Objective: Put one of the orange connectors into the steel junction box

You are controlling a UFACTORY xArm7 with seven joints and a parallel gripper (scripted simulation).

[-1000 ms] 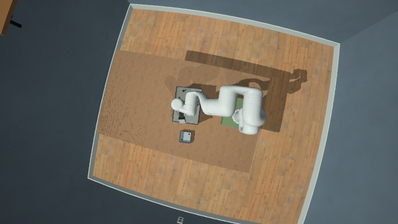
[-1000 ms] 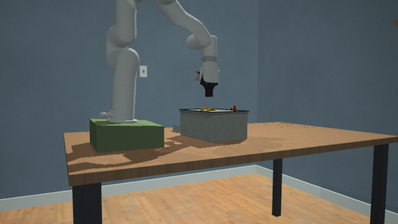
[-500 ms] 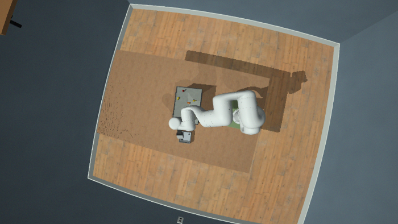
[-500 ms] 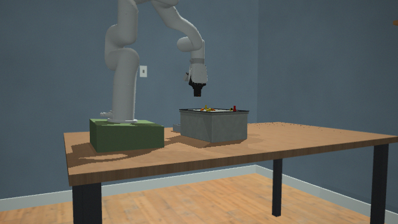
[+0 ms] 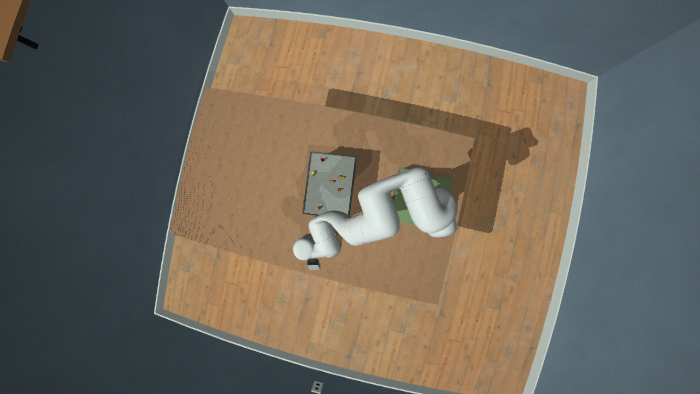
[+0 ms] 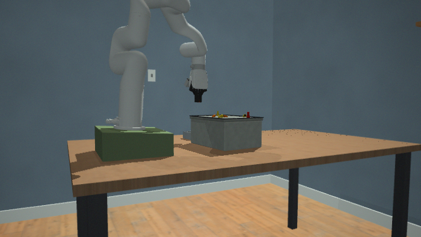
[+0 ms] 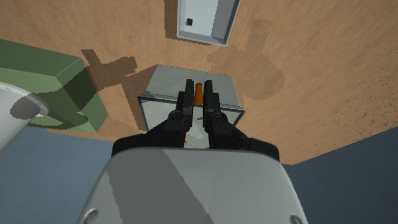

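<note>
My gripper is now 4 cm to the right of the steel junction box and 22 cm above it. The rest, counted from my hand: yellow connector 4 cm ahead, 13 cm to the right, 8 cm below; grey tool case 24 cm to the right, 13 cm below.
</note>
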